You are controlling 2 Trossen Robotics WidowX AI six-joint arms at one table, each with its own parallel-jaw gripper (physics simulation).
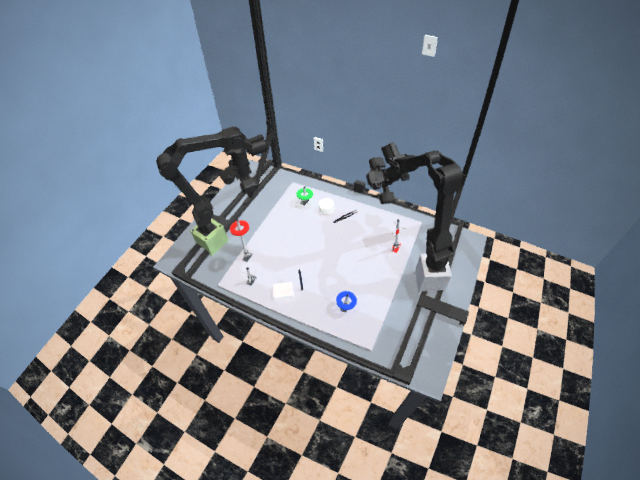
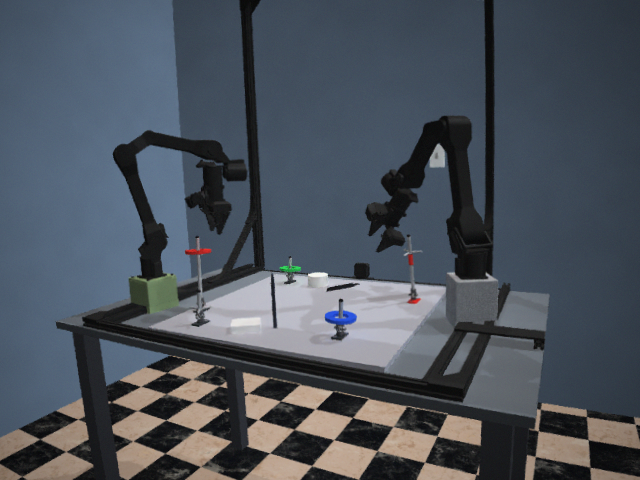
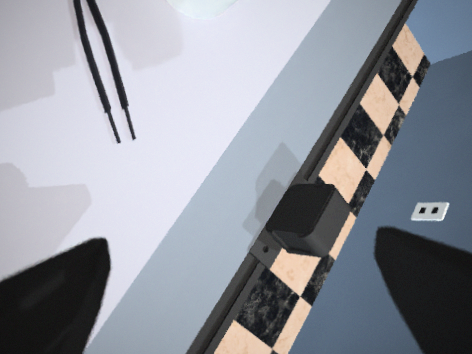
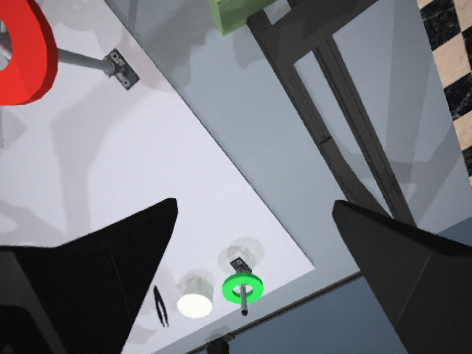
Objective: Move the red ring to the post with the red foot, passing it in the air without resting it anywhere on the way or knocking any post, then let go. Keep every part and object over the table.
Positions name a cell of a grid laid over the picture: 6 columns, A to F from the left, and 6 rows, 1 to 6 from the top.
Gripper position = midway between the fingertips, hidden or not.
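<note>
My left gripper (image 1: D3) (image 2: D4) (image 3: D5). My right gripper (image 1: C3) (image 2: C3) (image 4: D4). Green ring (image 4: D5), out of frame in image 3.
</note>
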